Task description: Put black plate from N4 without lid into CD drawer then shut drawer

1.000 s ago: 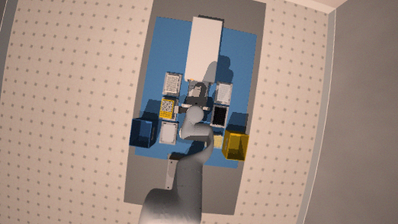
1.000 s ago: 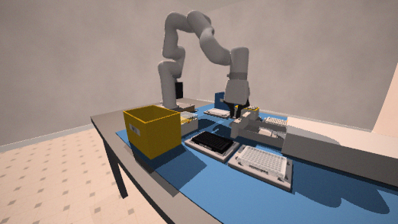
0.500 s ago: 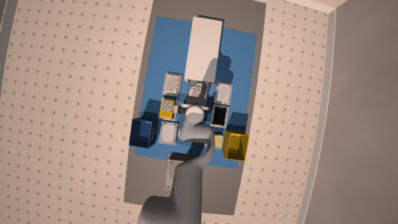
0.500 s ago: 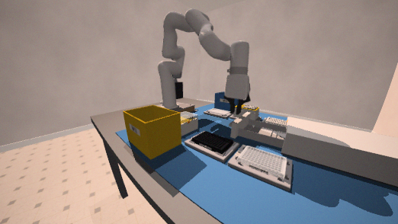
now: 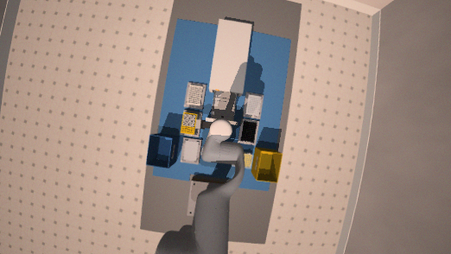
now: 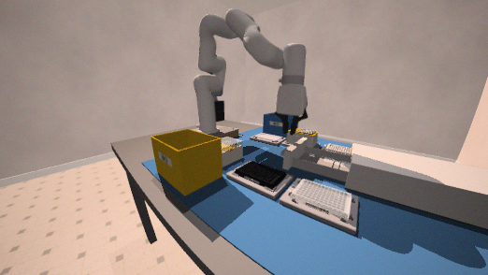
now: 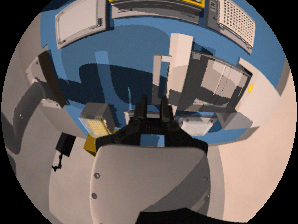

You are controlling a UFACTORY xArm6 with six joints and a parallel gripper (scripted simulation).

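Now: the black plate 180 mm to the right of my hand, 100 mm below it and 30 mm behind it. From my hand the other things lie so: cooler CD 290 mm ahead, 90 mm below, 30 mm to the right; drawer 150 mm ahead, 100 mm below, 20 mm to the right; white plate 200 mm ahead, 170 mm to the left, 100 mm below.
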